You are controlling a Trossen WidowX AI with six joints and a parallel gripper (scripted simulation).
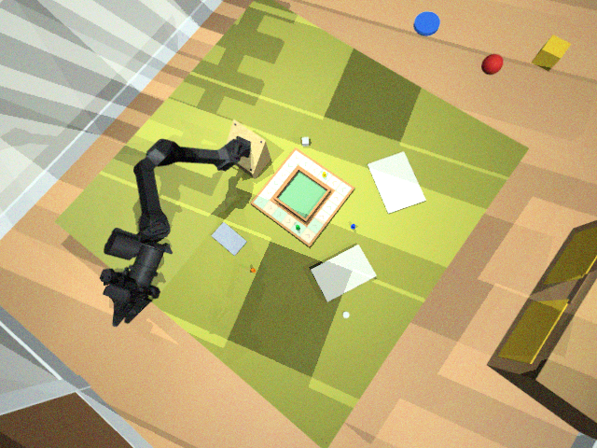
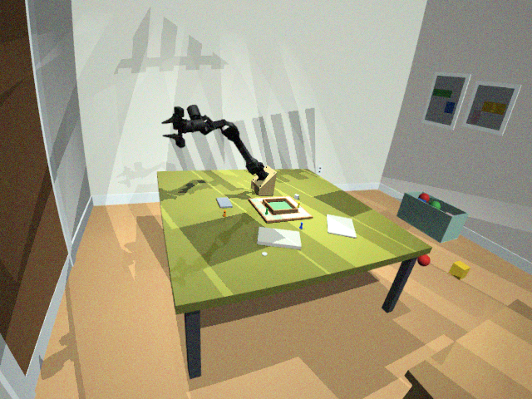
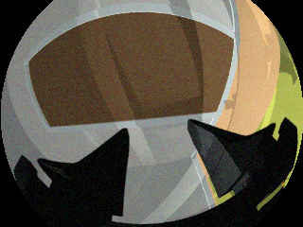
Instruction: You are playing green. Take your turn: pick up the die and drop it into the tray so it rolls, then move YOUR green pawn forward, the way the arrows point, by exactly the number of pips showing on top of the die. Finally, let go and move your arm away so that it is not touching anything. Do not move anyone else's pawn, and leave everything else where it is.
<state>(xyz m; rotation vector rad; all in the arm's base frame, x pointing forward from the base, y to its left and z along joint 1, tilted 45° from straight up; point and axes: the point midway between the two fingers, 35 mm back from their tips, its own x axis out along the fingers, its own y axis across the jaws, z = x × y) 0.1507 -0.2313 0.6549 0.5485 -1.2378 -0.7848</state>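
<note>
The grey die is 60 mm ahead of my gripper tip, 820 mm to the left of it and 410 mm below it. From my gripper tip the other things lie so: orange pawn (130 mm ahead, 280 mm to the left, 410 mm below); white disc (500 mm ahead, 300 mm to the left, 420 mm below); green pawn (200 mm ahead, 500 mm to the left, 400 mm below).
</note>
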